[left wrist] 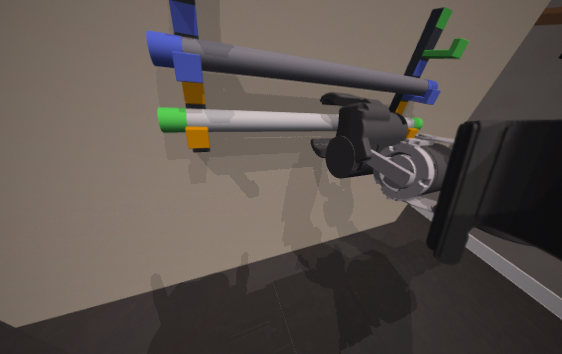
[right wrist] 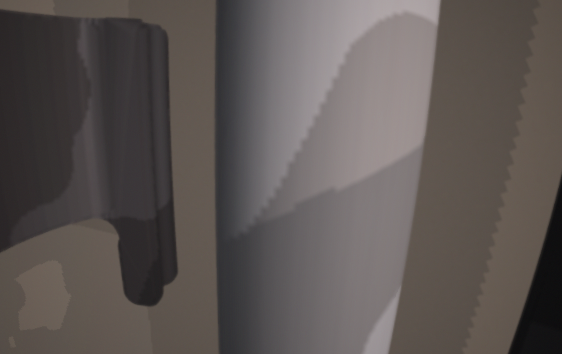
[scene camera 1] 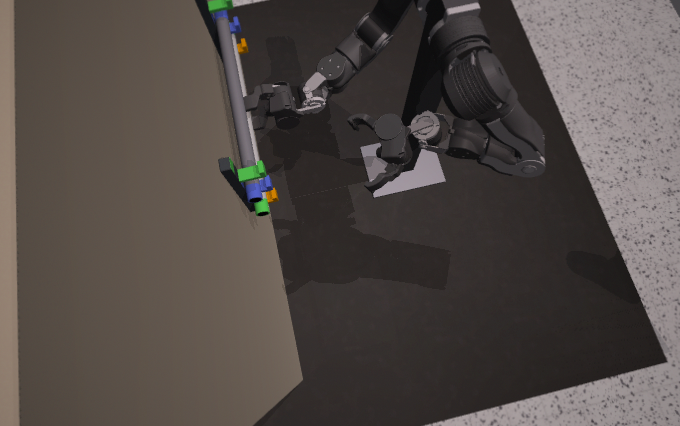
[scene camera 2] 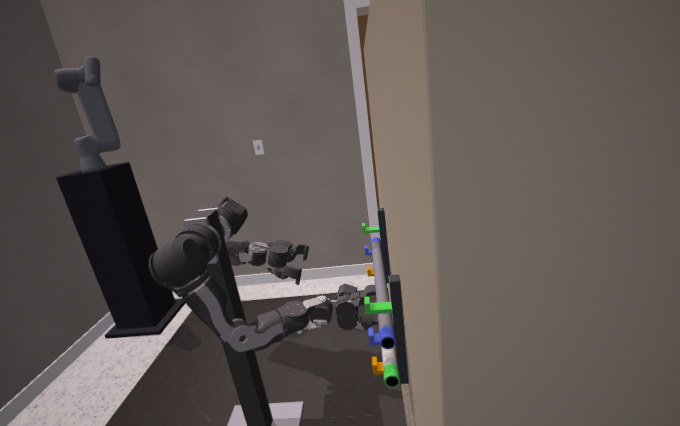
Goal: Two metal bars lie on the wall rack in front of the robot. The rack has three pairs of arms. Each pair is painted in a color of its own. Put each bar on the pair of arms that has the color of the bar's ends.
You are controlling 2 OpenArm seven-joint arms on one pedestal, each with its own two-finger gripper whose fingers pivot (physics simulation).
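Note:
The dark grey bar (scene camera 1: 235, 90) (scene camera 2: 381, 280) (left wrist: 300, 65) with blue ends lies on the blue arms (left wrist: 188, 67). The light bar (left wrist: 260, 121) (right wrist: 320, 150) with green ends lies below it on the orange arms (scene camera 1: 271, 194) (scene camera 2: 377, 366) (left wrist: 197, 137). The top green arms (scene camera 1: 251, 171) (scene camera 2: 377, 306) (left wrist: 445, 52) hold no bar. My right gripper (scene camera 1: 254, 112) (scene camera 2: 368, 307) (left wrist: 320, 122) is partly open at the light bar, which shows between its fingers with a gap in the right wrist view. My left gripper (scene camera 1: 362, 154) (scene camera 2: 302, 265) is wide open and empty, away from the rack.
The rack's dark uprights (scene camera 1: 225, 164) (scene camera 2: 396, 301) stand against the beige wall (scene camera 1: 125, 200) (scene camera 2: 552, 200) (left wrist: 100, 200). The robot's pedestal stands on a pale base plate (scene camera 1: 426, 175) (scene camera 2: 291, 411). Another grey arm (scene camera 2: 102, 115) stands on a black column (scene camera 2: 95, 225) at the left of scene camera 2.

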